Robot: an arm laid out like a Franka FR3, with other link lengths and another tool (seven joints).
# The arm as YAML. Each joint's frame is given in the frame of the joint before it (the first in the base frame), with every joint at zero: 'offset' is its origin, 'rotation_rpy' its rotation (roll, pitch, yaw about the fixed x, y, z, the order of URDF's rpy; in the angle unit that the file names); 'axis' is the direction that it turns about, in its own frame. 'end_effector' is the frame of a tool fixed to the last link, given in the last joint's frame.
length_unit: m
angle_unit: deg
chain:
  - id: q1
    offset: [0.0, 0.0, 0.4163]
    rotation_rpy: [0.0, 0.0, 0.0]
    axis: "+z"
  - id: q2
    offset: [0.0, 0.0, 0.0]
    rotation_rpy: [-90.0, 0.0, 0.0]
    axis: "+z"
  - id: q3
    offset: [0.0, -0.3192, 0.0]
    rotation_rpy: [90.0, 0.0, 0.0]
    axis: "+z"
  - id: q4
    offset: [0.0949, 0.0, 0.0]
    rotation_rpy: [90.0, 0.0, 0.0]
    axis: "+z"
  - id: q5
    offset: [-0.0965, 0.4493, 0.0]
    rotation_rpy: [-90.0, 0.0, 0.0]
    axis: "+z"
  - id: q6
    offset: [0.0, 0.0, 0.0]
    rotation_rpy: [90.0, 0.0, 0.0]
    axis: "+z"
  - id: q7
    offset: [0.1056, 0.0, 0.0]
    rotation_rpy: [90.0, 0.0, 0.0]
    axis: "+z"
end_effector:
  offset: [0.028, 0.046, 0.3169]
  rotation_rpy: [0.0, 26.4, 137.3]
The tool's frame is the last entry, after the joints.
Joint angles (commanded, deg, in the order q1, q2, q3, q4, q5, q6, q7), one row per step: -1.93, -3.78, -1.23, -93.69, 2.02, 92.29, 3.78; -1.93, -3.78, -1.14, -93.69, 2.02, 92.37, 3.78; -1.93, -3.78, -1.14, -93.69, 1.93, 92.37, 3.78; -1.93, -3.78, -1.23, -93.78, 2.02, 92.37, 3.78; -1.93, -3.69, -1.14, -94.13, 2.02, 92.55, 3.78; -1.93, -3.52, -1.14, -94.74, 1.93, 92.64, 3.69; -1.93, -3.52, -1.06, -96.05, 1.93, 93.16, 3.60; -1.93, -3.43, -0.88, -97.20, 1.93, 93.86, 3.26; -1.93, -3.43, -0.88, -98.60, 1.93, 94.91, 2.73; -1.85, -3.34, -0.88, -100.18, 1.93, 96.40, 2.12; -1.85, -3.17, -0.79, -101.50, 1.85, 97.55, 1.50; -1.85, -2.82, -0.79, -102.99, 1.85, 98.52, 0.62; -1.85, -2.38, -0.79, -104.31, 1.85, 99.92, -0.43; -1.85, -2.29, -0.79, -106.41, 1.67, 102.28, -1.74; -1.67, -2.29, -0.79, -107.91, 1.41, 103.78, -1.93; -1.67, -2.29, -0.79, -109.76, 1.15, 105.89, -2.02
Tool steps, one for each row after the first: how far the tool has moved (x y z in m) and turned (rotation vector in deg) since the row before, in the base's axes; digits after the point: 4 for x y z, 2 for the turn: 0.0005, 0.0010, 0.0002, -0.01, -0.08, 0.09; 0.0000, -0.0005, 0.0001, -0.09, 0.00, 0.00; -0.0004, -0.0005, -0.0010, 0.10, 0.08, -0.09; -0.0001, 0.0011, -0.0042, 0.01, 0.26, 0.08; -0.0015, -0.0004, -0.0080, -0.06, 0.69, 0.09; -0.0023, 0.0011, -0.0122, 0.03, 0.79, 0.15; -0.0004, 0.0022, -0.0112, 0.01, 0.53, 0.50; 0.0000, 0.0002, -0.0119, 0.01, 0.33, 0.49; 0.0015, 0.0010, -0.0138, 0.00, 0.16, 0.64; 0.0006, 0.0008, -0.0128, -0.07, 0.32, 0.68; -0.0014, 0.0004, -0.0171, 0.05, 0.84, 0.85; 0.0015, 0.0003, -0.0155, 0.03, 0.33, 1.00; 0.0022, -0.0006, -0.0172, -0.16, -0.20, 1.28; -0.0003, 0.0008, -0.0118, -0.26, 0.01, 0.40; 0.0003, -0.0014, -0.0140, -0.27, -0.25, 0.12
